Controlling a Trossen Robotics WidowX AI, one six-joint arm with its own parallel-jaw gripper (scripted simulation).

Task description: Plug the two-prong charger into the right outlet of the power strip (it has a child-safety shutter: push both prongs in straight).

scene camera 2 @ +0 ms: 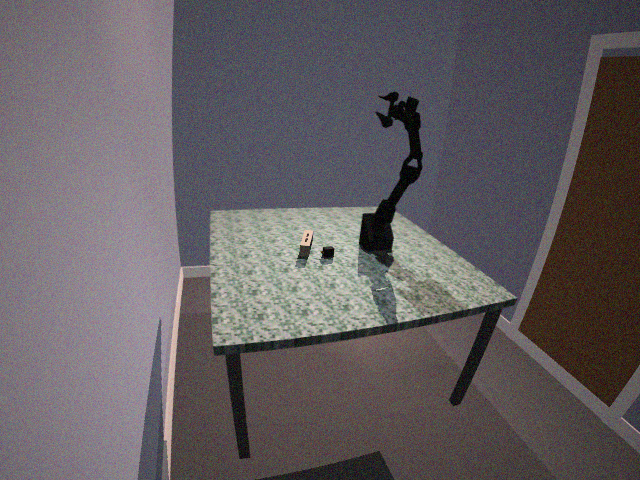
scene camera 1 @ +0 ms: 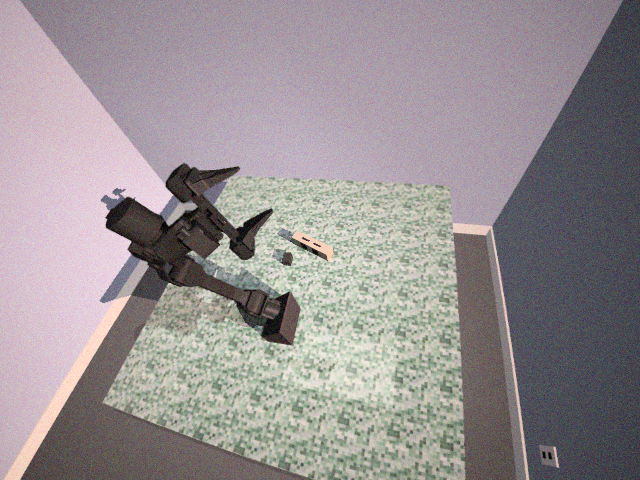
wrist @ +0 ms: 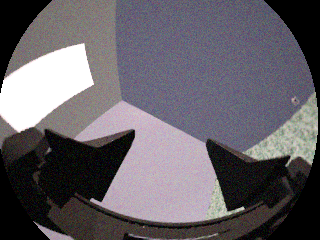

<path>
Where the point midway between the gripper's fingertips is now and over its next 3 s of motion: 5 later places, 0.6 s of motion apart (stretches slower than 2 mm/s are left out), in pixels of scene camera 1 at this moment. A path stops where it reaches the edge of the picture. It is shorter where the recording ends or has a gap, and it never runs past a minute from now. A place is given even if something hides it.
My gripper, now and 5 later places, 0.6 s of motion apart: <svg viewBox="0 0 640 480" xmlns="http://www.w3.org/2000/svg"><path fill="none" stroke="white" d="M257 190L295 172L311 171L314 180L309 193L304 209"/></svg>
</path>
